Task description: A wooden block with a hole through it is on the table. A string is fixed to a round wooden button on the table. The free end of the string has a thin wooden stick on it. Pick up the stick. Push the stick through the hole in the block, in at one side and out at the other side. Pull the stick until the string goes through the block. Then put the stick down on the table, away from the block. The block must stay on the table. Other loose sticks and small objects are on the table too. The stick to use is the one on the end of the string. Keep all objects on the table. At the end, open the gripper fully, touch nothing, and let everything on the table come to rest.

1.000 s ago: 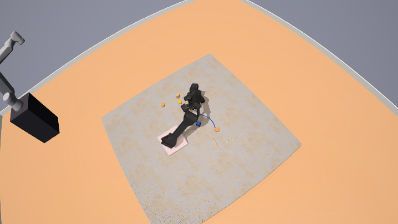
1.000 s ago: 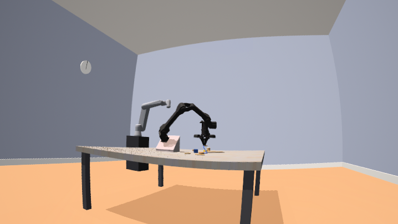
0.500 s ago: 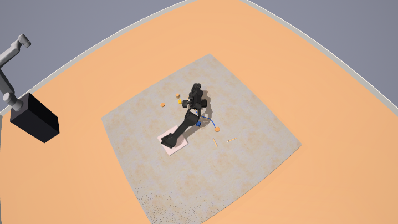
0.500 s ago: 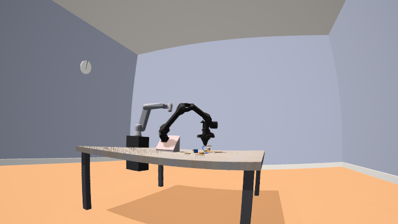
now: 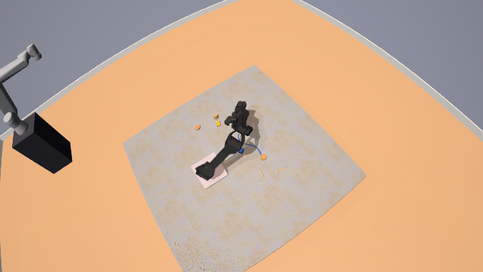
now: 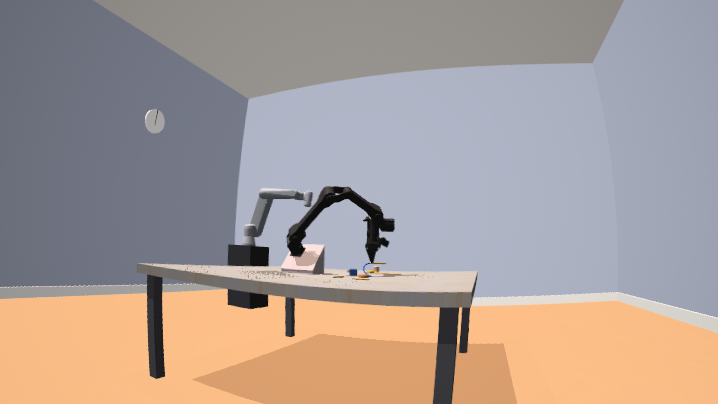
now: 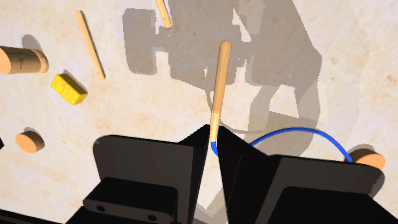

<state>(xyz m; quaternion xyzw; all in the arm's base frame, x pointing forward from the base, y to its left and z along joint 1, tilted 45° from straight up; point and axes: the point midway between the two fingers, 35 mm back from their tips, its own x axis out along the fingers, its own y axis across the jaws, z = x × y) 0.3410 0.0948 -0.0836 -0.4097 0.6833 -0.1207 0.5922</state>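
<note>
The thin wooden stick lies 10 mm ahead of my gripper tip and 10 mm to the left of it. Also, from my gripper tip: blue block (50 mm behind, 100 mm to the right, 40 mm below); then round wooden button (40 mm ahead, 220 mm to the right, 50 mm below); then yellow block (80 mm behind, 190 mm to the left, 50 mm below).
</note>
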